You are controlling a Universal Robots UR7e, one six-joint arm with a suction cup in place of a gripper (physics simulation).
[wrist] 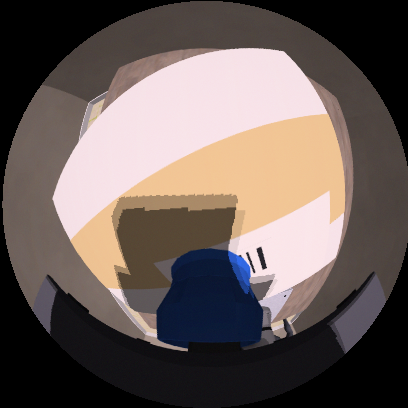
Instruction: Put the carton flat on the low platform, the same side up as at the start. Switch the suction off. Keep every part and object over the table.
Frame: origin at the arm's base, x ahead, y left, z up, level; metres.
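Seen in the pictures: hand, tool point: [213,256].
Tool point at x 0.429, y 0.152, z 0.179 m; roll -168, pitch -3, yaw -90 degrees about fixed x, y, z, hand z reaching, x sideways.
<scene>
A point is followed by its place in that frame.
The carton [210,115], white with a broad orange band, fills much of the wrist view close below my suction cup. A white label with dark bars lies on its upper face, beside the cup. My dark blue suction cup [211,260] is at that face near the carton's lower edge in the view, and the carton hangs from it above the table. The cup hides part of the label and the contact spot. A dark arm shadow falls across the band. The low platform cannot be made out; the carton covers most of the table.
The brown wooden table [142,67] {x 0.832, y 0.340, z -0.044 m} shows around the carton at the top, right and lower right. A light grey plate with a dark dot [277,298] {x 0.094, y -0.079, z 0.001 m} is at the lower right, beside grey arm parts [267,327] {x 0.050, y -0.028, z 0.091 m}. A pale rim shows at left and bottom, with brown-grey floor beyond.
</scene>
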